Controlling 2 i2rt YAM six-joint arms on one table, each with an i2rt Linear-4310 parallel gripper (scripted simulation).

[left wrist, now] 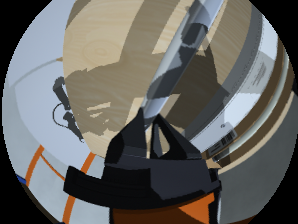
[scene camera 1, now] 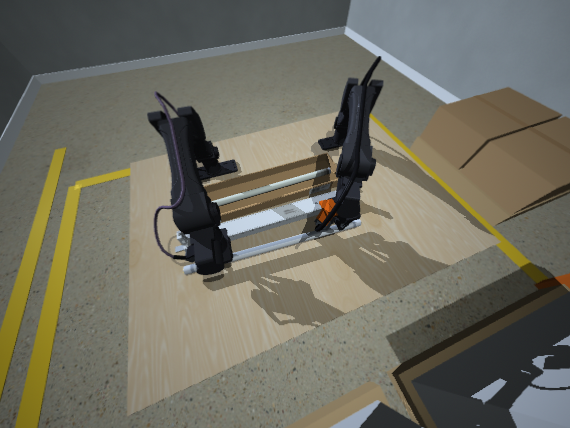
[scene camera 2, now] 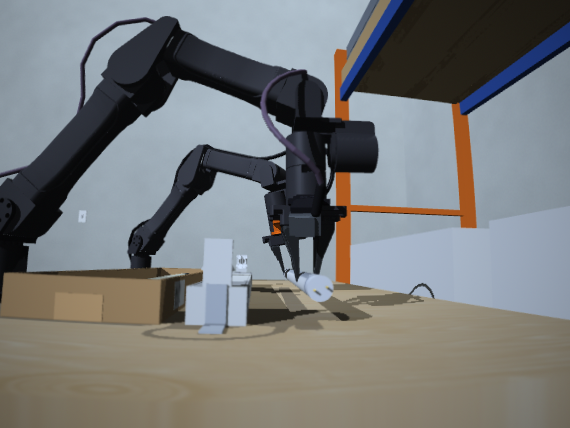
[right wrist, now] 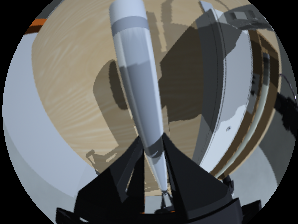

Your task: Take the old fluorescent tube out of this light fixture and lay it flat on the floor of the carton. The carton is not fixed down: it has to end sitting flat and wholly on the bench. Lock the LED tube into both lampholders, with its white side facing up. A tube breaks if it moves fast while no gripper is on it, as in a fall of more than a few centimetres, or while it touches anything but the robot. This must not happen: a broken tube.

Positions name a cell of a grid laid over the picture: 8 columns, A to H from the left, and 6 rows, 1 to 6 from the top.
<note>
In view: the left gripper (left wrist: D4), the right gripper (right wrist: E4), a brown carton (scene camera 1: D3), an LED tube (scene camera 1: D4), an old fluorescent tube (right wrist: H2) and a white fixture (scene camera 1: D4).
The brown carton shows as well in the right wrist view (right wrist: G3). The LED tube is seen too in scene camera 2 (scene camera 2: E5).
</note>
